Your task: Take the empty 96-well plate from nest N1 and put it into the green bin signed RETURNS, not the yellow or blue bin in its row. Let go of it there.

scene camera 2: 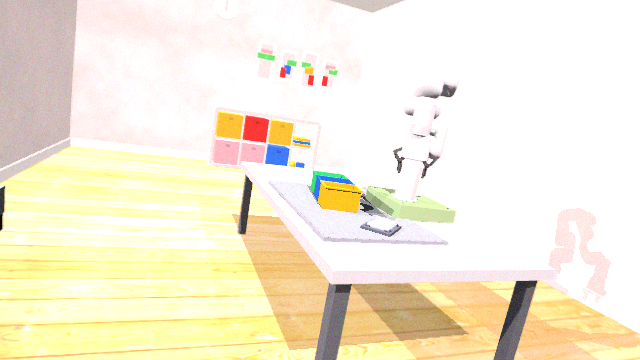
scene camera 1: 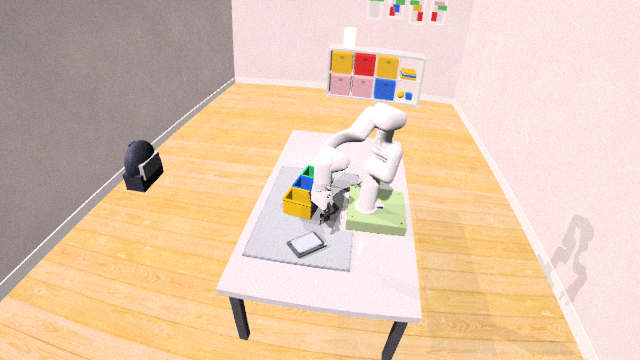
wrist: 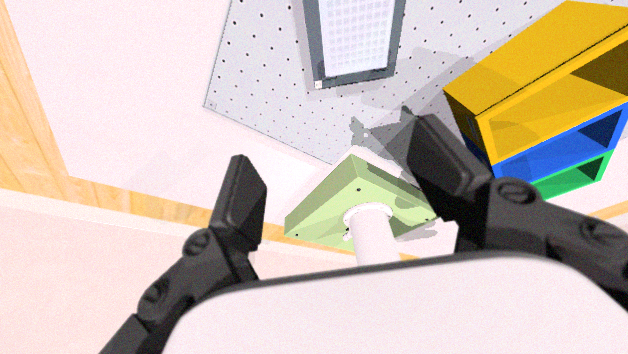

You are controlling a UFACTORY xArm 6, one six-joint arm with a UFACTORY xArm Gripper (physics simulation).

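Places are measured from the arm's base along level axes (x ahead, y left, z up), in centimetres.
Pixels of known places: gripper, fingertip midpoint: [scene camera 2: 410, 175] [scene camera 1: 320, 215] [wrist: 330, 156]; arm's base, link origin: [scene camera 2: 403, 198] [scene camera 1: 366, 206] [wrist: 366, 215].
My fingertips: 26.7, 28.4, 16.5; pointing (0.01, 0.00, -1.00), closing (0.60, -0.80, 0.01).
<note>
Ahead of a thing's pixels: the offset from my fingertips to its middle, as dx, dy, dz. "spot": to the spot under its first point. Level surfaces: height alone.
The white 96-well plate {+5.8, -3.6, -20.7} [scene camera 1: 306, 243] [scene camera 2: 382, 225] [wrist: 357, 37] lies flat in a dark grey nest {+5.8, -3.6, -21.7} [wrist: 313, 45] on the mat; the nest's label is too small to read. My gripper [scene camera 1: 327, 215] [scene camera 2: 412, 173] [wrist: 330, 156] is open and empty. It hangs above the table, beside the yellow bin in scene camera 1, apart from the plate. The green bin {spot: +5.8, -62.0, -15.8} [scene camera 1: 308, 171] [wrist: 607, 167] stands at the row's far end, beyond the blue bin {spot: +8.6, -50.5, -16.6} [scene camera 1: 303, 182] [wrist: 540, 167] and the yellow bin {+5.0, -43.5, -17.6} [scene camera 1: 298, 204] [scene camera 2: 340, 199] [wrist: 525, 75]. The RETURNS sign cannot be read.
The arm stands on a pale green base block [scene camera 1: 375, 225] [scene camera 2: 425, 212] [wrist: 320, 210] beside the perforated grey mat {dz -22.6} [scene camera 1: 270, 240] [scene camera 2: 340, 230] [wrist: 260, 65]. The yellow bin's tall walls are the nearest obstacle beside the gripper. The white table {dz -23.9} [scene camera 1: 320, 295] extends beyond the mat.
</note>
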